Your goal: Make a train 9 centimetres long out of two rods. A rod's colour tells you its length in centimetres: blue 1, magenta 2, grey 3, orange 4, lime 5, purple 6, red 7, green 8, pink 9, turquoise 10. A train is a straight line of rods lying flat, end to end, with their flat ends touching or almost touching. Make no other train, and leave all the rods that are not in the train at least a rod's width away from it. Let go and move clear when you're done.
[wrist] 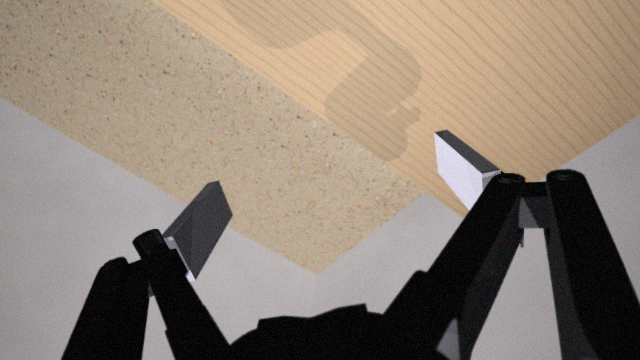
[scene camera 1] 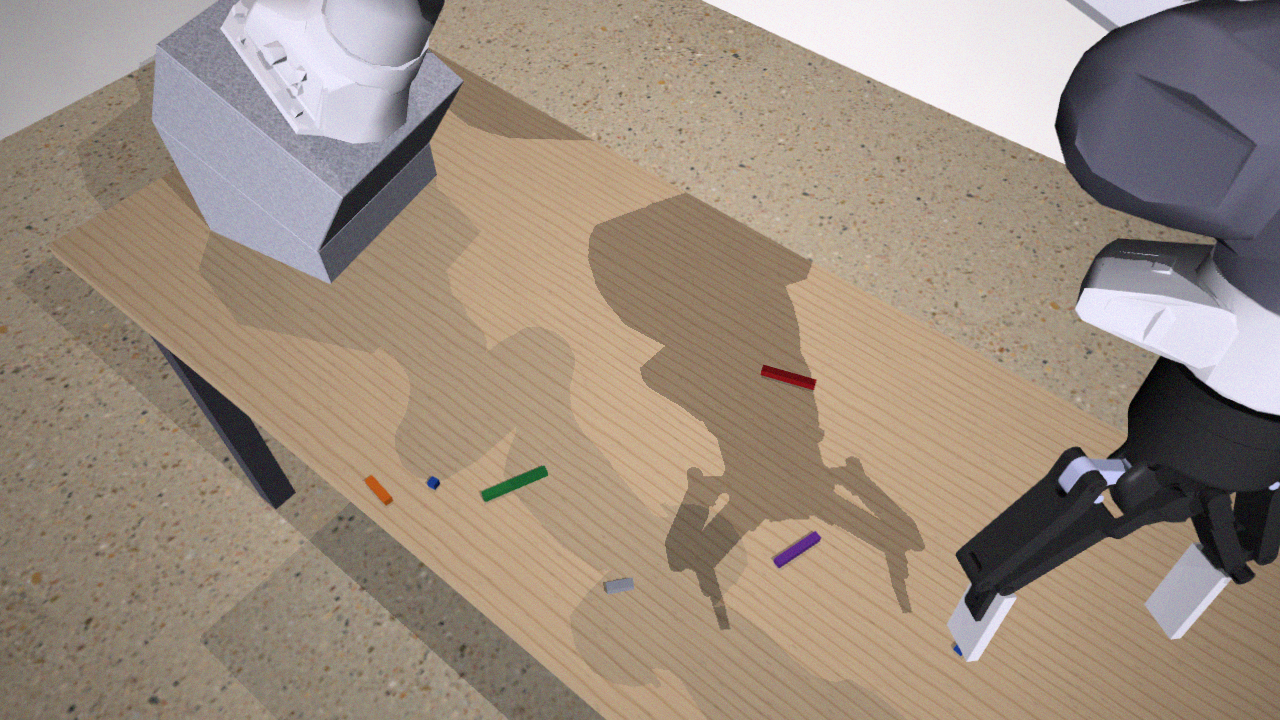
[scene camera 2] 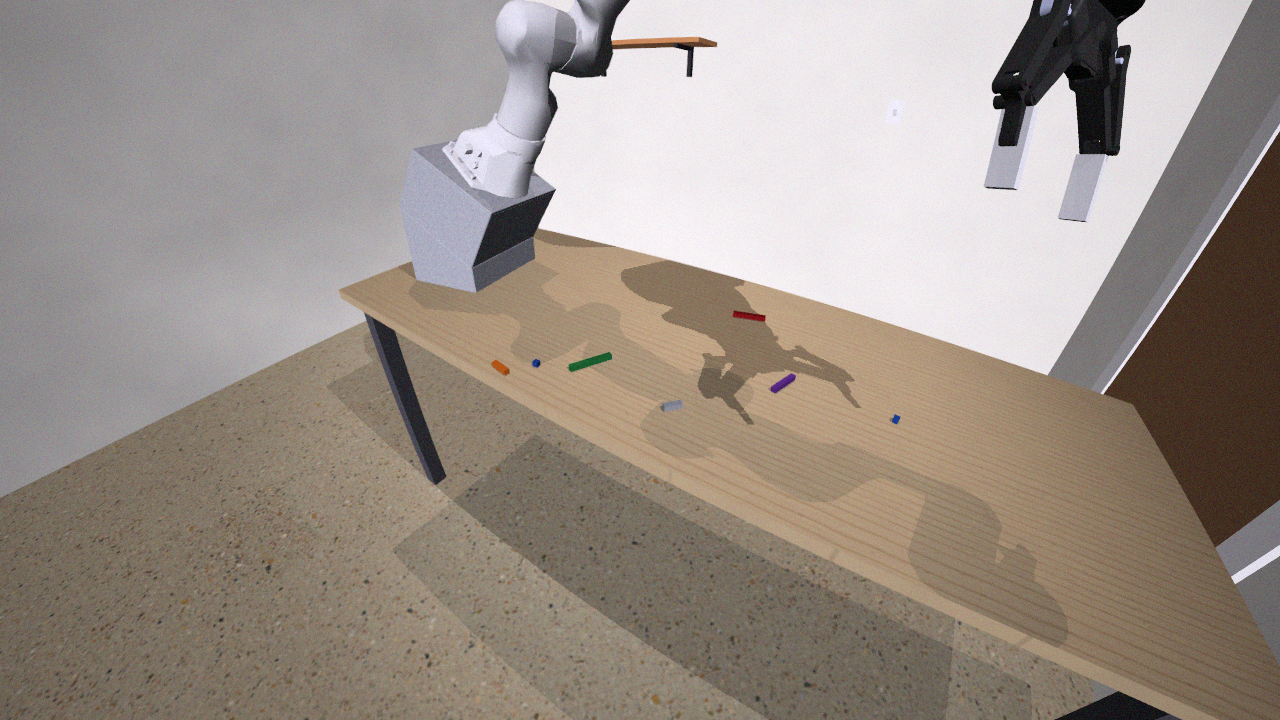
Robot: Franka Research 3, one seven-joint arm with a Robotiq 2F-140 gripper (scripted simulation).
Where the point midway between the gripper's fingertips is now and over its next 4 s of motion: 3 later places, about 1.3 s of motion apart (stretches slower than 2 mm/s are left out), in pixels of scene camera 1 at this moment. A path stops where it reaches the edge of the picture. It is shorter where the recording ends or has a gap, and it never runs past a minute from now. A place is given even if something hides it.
My gripper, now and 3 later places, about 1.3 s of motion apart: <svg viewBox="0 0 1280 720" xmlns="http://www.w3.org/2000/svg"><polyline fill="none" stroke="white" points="1063,631 729,538 463,487 424,479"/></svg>
